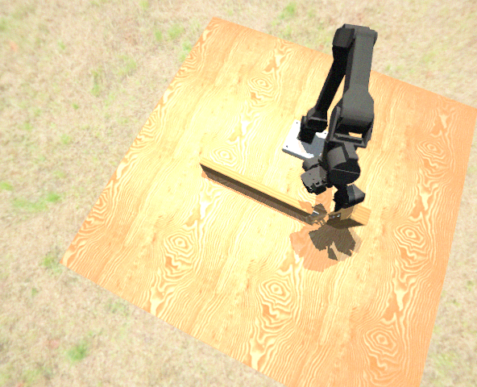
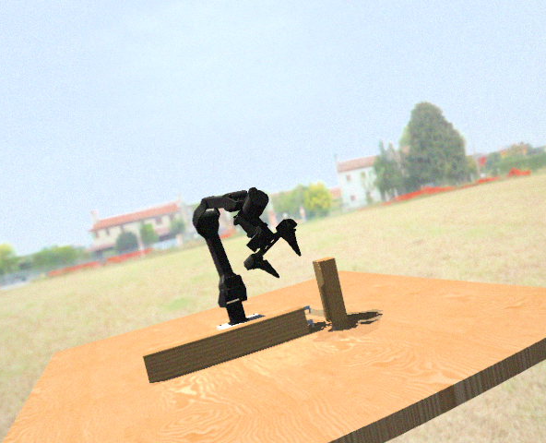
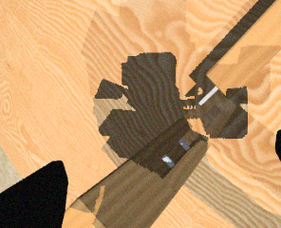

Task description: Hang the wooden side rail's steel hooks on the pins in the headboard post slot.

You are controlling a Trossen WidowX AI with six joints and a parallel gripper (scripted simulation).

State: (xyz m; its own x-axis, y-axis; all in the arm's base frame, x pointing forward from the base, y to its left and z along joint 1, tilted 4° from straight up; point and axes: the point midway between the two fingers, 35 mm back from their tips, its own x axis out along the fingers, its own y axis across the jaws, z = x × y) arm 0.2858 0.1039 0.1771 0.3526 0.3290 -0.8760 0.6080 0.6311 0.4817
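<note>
Now: the headboard post 1 cm behind my gripper tip, 11 cm to the left of it and 10 cm below it.
</note>
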